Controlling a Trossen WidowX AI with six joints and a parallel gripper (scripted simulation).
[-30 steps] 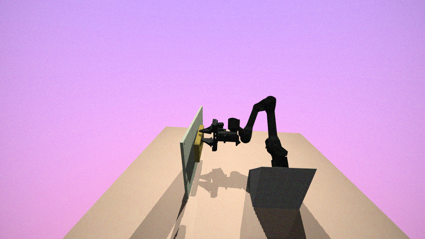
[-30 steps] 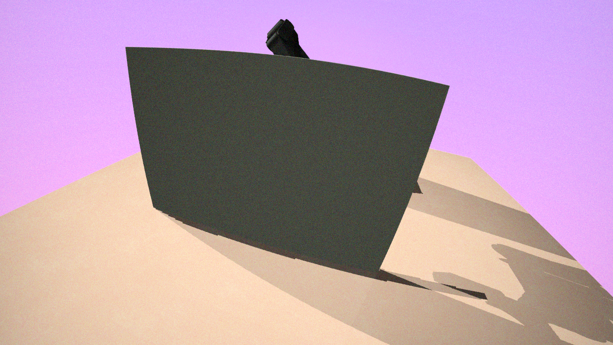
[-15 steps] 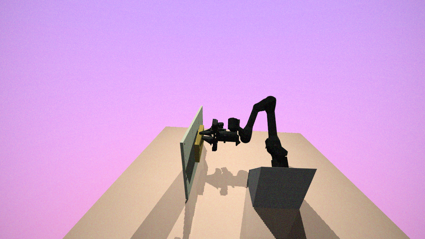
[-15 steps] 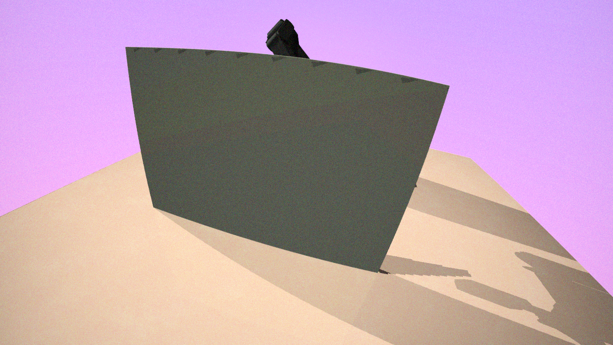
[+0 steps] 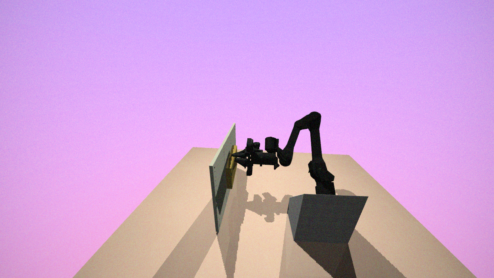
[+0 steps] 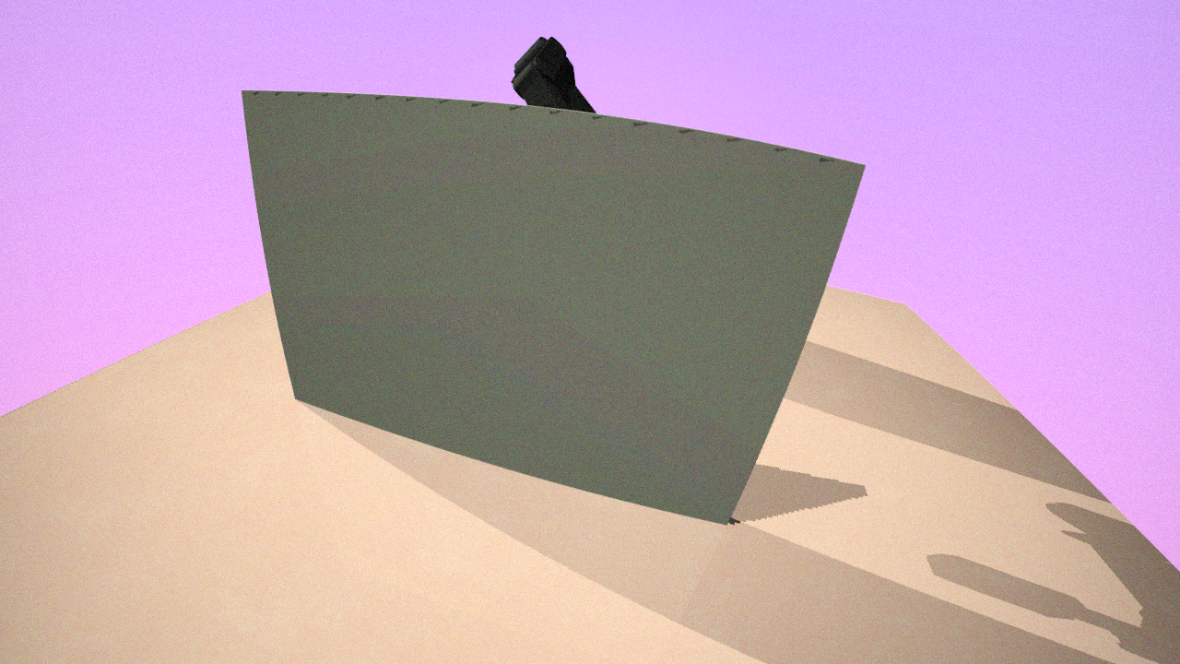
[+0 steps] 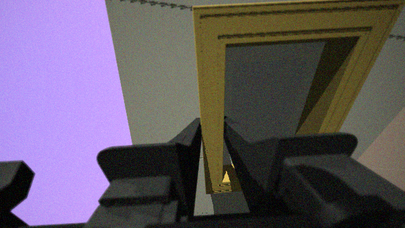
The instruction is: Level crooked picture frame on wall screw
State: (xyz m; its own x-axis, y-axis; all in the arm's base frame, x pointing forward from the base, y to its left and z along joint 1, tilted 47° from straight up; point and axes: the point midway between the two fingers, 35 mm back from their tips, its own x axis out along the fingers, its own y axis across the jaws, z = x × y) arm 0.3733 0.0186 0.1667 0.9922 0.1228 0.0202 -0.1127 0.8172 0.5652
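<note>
My gripper tip is 10 mm short of the yellow picture frame and 50 mm above it. From my gripper tip the other things lie so: wall panel: 20 mm ahead, 10 mm to the right, 70 mm below.
</note>
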